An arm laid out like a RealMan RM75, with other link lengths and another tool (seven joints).
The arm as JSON. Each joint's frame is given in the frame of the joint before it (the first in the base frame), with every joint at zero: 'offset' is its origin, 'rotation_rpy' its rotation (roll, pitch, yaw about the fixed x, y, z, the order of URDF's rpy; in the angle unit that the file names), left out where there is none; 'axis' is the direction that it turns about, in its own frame. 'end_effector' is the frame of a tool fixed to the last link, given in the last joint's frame.
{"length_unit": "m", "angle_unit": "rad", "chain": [
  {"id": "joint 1", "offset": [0.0, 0.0, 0.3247], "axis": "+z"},
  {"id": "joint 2", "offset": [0.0, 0.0, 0.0], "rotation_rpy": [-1.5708, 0.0, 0.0], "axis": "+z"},
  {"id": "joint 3", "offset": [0.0, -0.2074, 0.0], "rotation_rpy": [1.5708, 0.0, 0.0], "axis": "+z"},
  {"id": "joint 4", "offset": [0.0, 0.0, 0.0], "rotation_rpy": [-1.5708, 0.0, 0.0], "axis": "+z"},
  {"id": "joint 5", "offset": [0.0, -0.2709, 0.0], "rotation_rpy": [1.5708, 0.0, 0.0], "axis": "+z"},
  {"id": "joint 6", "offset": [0.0, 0.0, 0.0], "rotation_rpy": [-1.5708, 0.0, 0.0], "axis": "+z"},
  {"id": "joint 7", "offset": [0.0, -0.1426, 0.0], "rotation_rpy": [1.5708, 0.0, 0.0], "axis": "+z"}
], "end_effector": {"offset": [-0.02, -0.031, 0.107], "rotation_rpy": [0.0, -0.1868, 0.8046]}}
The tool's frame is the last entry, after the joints.
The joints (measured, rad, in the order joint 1, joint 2, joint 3, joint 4, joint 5, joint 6, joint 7), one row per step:
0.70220 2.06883 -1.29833 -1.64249 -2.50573 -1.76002 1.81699
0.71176 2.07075 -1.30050 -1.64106 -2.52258 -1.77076 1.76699
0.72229 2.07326 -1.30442 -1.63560 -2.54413 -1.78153 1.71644
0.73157 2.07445 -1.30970 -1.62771 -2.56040 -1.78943 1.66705
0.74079 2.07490 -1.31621 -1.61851 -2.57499 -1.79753 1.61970
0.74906 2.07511 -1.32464 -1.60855 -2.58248 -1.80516 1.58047
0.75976 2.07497 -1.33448 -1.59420 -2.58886 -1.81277 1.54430
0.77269 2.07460 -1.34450 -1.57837 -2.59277 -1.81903 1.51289
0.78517 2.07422 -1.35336 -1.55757 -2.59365 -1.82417 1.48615
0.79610 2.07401 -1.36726 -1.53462 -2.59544 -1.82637 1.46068
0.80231 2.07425 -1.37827 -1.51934 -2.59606 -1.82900 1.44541
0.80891 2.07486 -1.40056 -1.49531 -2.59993 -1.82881 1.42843
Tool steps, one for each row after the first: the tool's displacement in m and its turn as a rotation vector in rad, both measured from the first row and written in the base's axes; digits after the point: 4 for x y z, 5 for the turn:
-0.0003 -0.0018 -0.0012 -0.01770 -0.03238 0.04567
0.0009 -0.0035 -0.0032 -0.03738 -0.06932 0.08860
0.0022 -0.0052 -0.0058 -0.05945 -0.10235 0.13035
0.0037 -0.0072 -0.0088 -0.08367 -0.13464 0.16995
0.0045 -0.0101 -0.0127 -0.11052 -0.15973 0.20396
0.0055 -0.0132 -0.0174 -0.14030 -0.18418 0.23508
0.0055 -0.0161 -0.0224 -0.16936 -0.20519 0.26434
0.0065 -0.0189 -0.0279 -0.19959 -0.22145 0.28576
0.0085 -0.0220 -0.0345 -0.23133 -0.23978 0.30616
0.0104 -0.0248 -0.0394 -0.25461 -0.25205 0.31768
0.0146 -0.0287 -0.0475 -0.28728 -0.27330 0.32960

